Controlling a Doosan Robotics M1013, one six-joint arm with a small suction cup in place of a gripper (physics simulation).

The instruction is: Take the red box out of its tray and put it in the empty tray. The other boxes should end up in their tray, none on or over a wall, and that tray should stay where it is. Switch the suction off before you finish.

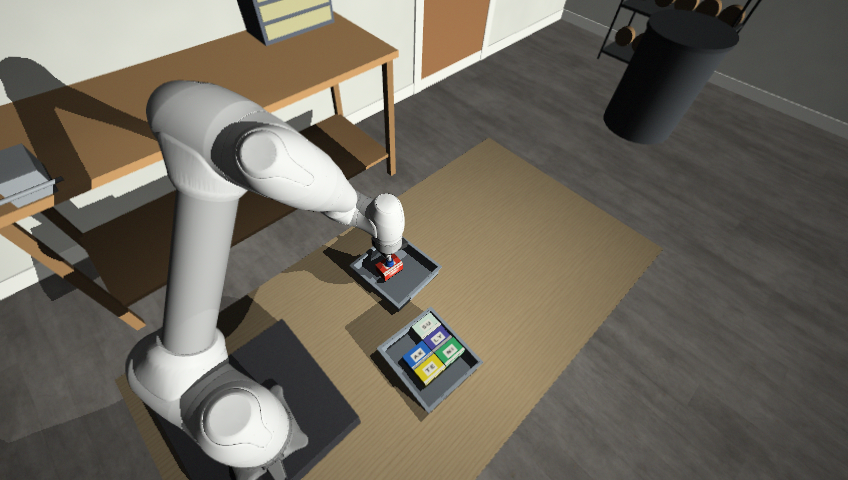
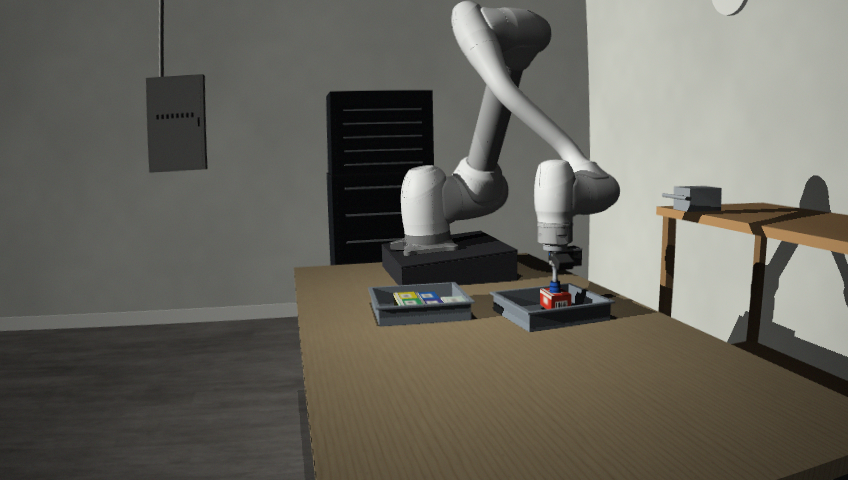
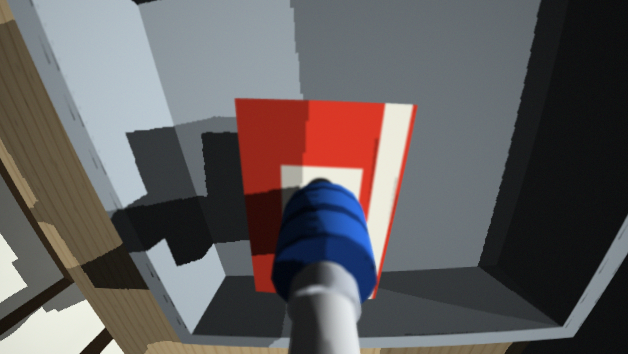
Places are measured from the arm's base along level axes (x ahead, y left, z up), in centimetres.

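Pixels of known places: end effector, tool point: (image 1: 389, 265) (image 2: 555, 295) (image 3: 323, 204); arm's base, origin of the base link: (image 2: 428, 247).
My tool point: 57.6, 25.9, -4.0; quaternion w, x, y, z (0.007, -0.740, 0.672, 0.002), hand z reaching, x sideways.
For each thing: its top centre in the pictures, then the offset to it from my tool point, as dx, dy, dz. Level surfaces: height alone.
- red box, middle of its top: (image 3: 318, 219) (image 2: 555, 291) (image 1: 389, 263) -0.1, +0.2, +1.1
- pale green box, middle of its top: (image 2: 454, 300) (image 1: 426, 325) -3.1, -25.9, -0.5
- purple box, middle of its top: (image 2: 432, 302) (image 1: 438, 338) -2.8, -31.5, -0.8
- blue box, middle of its top: (image 2: 426, 295) (image 1: 418, 354) -11.1, -32.0, -1.0
- yellow box, middle of its top: (image 2: 405, 295) (image 1: 430, 368) -10.8, -37.7, -0.7
- wood-grained table top, its level: dz -4.8
My suction cup (image 1: 389, 262) (image 2: 554, 287) (image 3: 325, 240) is blue and sits on the top of the red box (image 1: 389, 273) (image 2: 550, 300) (image 3: 345, 130), holding it upright. The box is low inside the grey tray (image 1: 410, 287) (image 2: 568, 320) (image 3: 450, 175), inside its walls, towards one side. Whether its bottom touches the tray floor is hidden. In the other grey tray (image 1: 449, 386) (image 2: 425, 315) lie a pale green box (image 1: 426, 324), a purple box (image 1: 437, 337), a blue box (image 1: 417, 355), a green box (image 1: 450, 351) and a yellow box (image 1: 429, 369), all within its walls.
The trays stand side by side on a wood-grained table top (image 1: 505, 237) (image 2: 476, 386). The arm's dark base block (image 1: 315, 380) (image 2: 458, 270) is close to both. A wooden workbench (image 1: 238, 77) (image 2: 803, 223) stands beyond, and a dark bin (image 1: 666, 83) stands farther off.
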